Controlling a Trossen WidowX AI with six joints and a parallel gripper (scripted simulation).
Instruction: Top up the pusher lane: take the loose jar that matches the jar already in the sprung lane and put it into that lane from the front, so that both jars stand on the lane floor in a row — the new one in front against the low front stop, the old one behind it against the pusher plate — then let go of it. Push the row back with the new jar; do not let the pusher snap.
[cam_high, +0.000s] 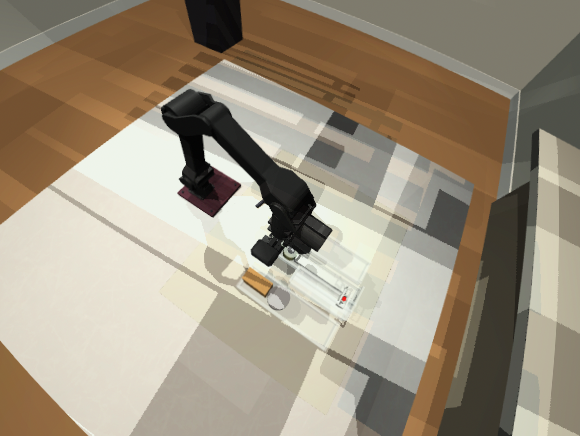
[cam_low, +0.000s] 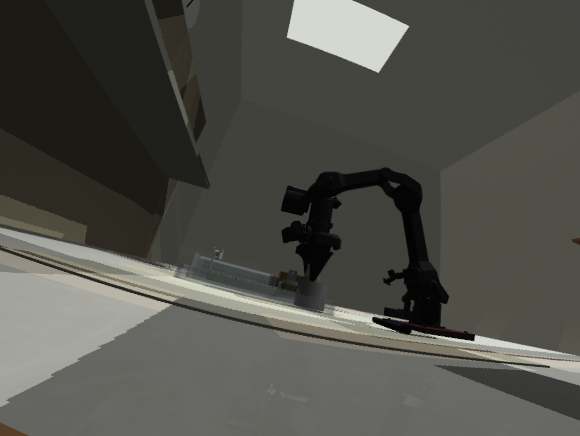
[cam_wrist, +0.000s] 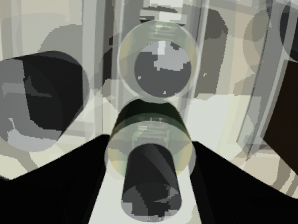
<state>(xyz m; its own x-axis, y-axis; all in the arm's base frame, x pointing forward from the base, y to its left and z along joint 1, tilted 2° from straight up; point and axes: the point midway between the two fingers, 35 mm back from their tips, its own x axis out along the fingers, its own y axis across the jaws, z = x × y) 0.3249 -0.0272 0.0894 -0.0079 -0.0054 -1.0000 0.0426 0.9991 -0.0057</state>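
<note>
The brown box is 130 mm to the right of my gripper tip, 20 mm below it and 10 mm ahead of it. Also, from my gripper tip: red mark: 230 mm ahead, 50 mm to the right, 10 mm above.
</note>
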